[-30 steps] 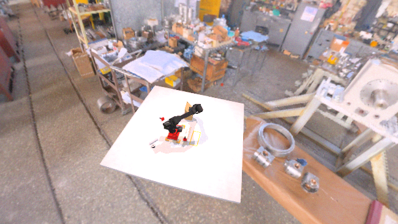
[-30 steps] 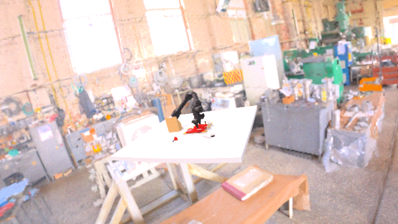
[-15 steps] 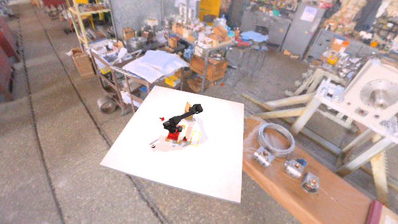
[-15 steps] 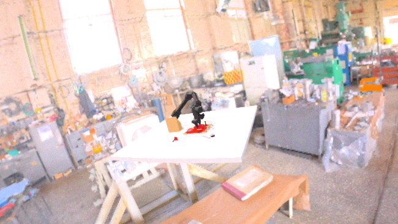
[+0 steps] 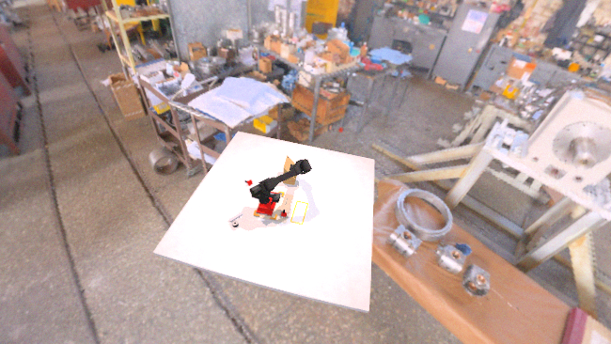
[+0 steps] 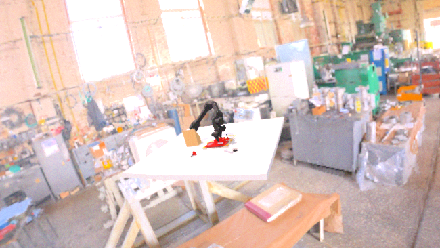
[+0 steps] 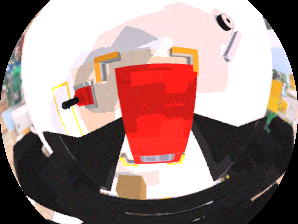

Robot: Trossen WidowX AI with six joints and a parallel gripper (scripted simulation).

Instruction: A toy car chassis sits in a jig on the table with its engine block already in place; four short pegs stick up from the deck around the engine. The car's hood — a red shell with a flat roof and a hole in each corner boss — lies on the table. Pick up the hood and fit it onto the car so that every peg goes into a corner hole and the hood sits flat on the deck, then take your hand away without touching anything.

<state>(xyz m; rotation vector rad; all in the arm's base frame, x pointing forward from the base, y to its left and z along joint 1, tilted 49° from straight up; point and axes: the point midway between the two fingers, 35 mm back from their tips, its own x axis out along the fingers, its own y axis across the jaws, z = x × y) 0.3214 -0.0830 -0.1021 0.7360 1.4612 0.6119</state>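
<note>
Right now my gripper tip is 10 mm below the red hood. The rest, counted from my gripper tip: grey bar (120 mm ahead, 180 mm to the right, 50 mm below).
</note>
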